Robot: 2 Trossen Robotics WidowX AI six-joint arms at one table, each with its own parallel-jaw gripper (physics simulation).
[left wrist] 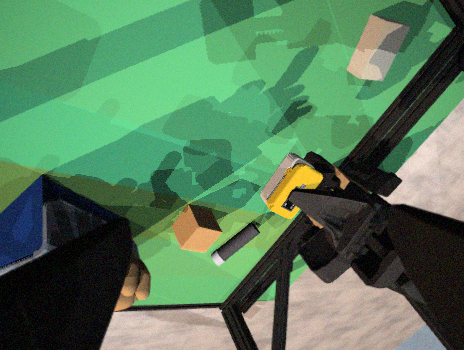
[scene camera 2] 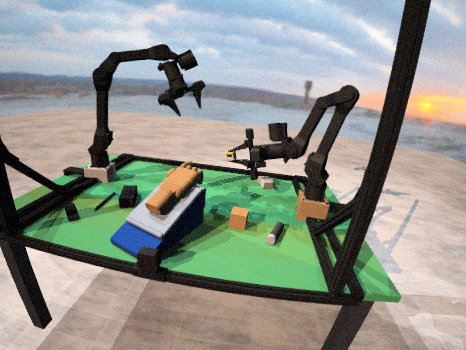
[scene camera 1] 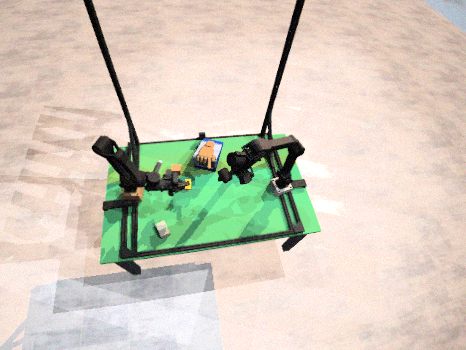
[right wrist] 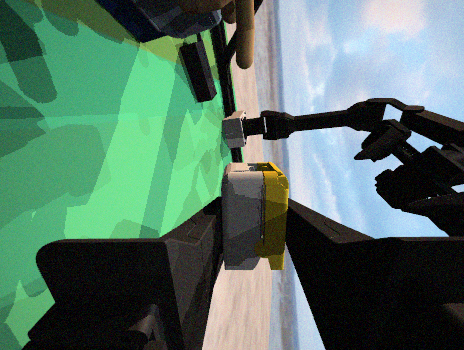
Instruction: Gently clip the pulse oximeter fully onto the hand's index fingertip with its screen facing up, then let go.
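Frame: origin at the left arm's base, x ahead, y left, z up, level; centimetres.
Where they show: left gripper, fingertip midpoint: [left wrist: 259,224] [scene camera 2: 190,112] [right wrist: 377,179]; right gripper, fingertip midpoint: [left wrist: 282,185] [scene camera 2: 228,156] [scene camera 1: 189,184] [right wrist: 250,203]; left arm's base at its link origin: [scene camera 2: 100,165] [scene camera 1: 281,183] [right wrist: 244,127]; right arm's base at its link origin: [scene camera 2: 313,197] [scene camera 1: 131,187].
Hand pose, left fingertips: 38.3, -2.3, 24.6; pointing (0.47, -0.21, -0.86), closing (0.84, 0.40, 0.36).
Note:
Things, the pixels of their top centre, and the offset from my left fingertips, as dx, dy, dz. "spot": a spot on its surface instead.
- pulse oximeter at its top centre: [right wrist: 292,214] [left wrist: 302,200] [scene camera 2: 231,150] +16.3, -9.3, -11.6
- blue wedge at a spot on its surface: [scene camera 2: 192,215] spot: +3.6, -34.5, -25.0
- orange cube at its top centre: [left wrist: 201,240] [scene camera 2: 239,211] [scene camera 1: 176,167] +18.1, -30.1, -25.5
- dark cylinder at its top centre: [left wrist: 238,249] [scene camera 2: 276,228] +28.7, -36.1, -27.7
- pale block at its top centre: [left wrist: 384,53] [scene camera 2: 266,179] [scene camera 1: 162,228] +35.3, +3.9, -27.5
- black block at its top centre: [right wrist: 207,71] [scene camera 2: 128,191] -20.1, -16.9, -27.0
- thin stick at its top centre: [scene camera 2: 104,200] -28.1, -19.6, -29.5
The pulse oximeter [scene camera 1: 188,184] [scene camera 2: 230,155] [left wrist: 296,189] [right wrist: 255,215], yellow on top and grey-white below, is held in the air by my right gripper, shut on it; a finger partly covers its yellow screen side. The tan hand [scene camera 1: 206,154] [scene camera 2: 175,190] rests on a blue wedge [scene camera 2: 192,215] with a white pad, apart from the oximeter. Its index finger [right wrist: 244,40] sticks out at the top of the right wrist view. My left gripper [scene camera 2: 190,110] is open and empty, high above the table; one finger hides part of the hand in the left wrist view.
An orange cube [scene camera 1: 176,168] [scene camera 2: 239,218] [left wrist: 196,227] and a dark cylinder [scene camera 2: 275,233] [left wrist: 237,244] lie between wedge and right arm. A pale block [scene camera 1: 162,229] [scene camera 2: 266,183] [left wrist: 378,47] lies farther off. A black block [scene camera 2: 128,196] [right wrist: 198,70] and thin stick [scene camera 2: 105,201] lie beside the wedge.

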